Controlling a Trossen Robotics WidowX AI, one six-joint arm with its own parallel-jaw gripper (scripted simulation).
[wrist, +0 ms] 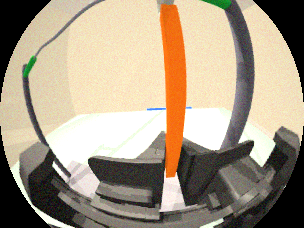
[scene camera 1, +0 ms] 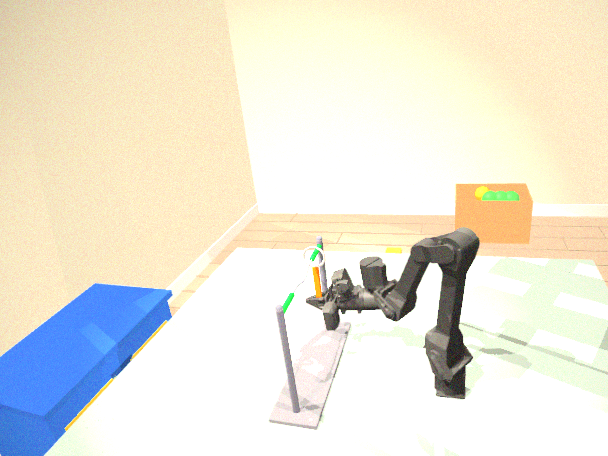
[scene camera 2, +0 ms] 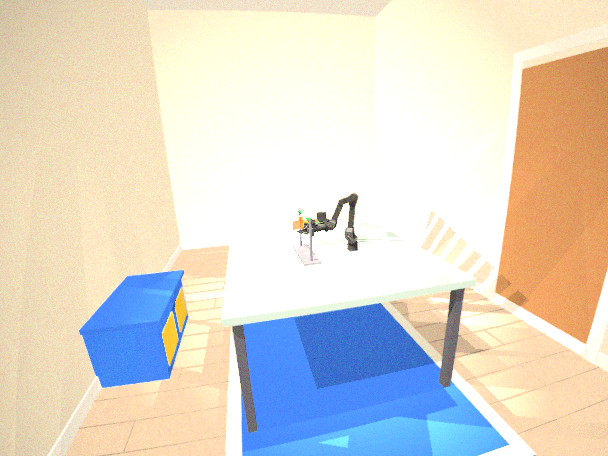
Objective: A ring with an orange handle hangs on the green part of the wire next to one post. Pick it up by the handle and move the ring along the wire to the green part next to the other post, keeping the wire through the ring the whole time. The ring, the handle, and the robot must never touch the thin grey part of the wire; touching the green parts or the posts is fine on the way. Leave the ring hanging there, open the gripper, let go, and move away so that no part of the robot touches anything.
Path:
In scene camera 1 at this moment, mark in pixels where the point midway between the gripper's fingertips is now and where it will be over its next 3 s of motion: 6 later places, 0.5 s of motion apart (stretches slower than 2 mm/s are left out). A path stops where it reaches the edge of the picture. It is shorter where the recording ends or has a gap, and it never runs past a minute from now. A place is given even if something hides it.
My gripper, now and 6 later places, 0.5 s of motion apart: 306,300; 304,301; 302,303; 301,306; 302,306; 301,307; 299,314

